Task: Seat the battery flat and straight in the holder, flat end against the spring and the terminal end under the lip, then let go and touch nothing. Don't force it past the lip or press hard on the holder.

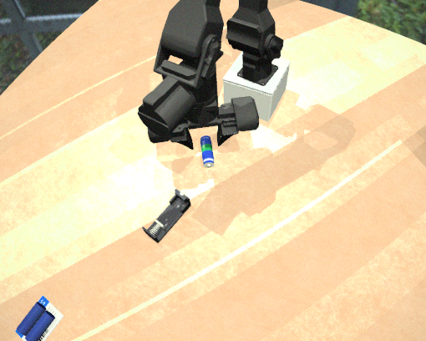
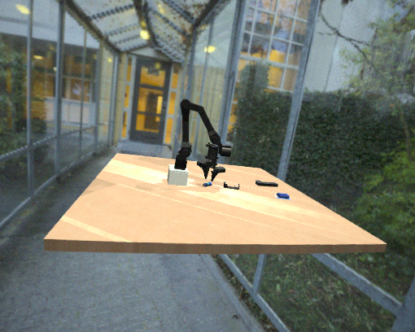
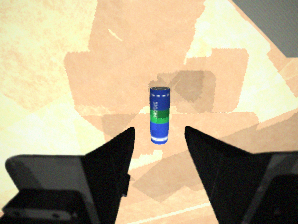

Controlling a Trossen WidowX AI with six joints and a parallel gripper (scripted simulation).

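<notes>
My gripper tip is now 30 mm above the battery. Round my gripper tip: flat black object: 440 mm ahead, 170 mm to the left, 20 mm below.
</notes>
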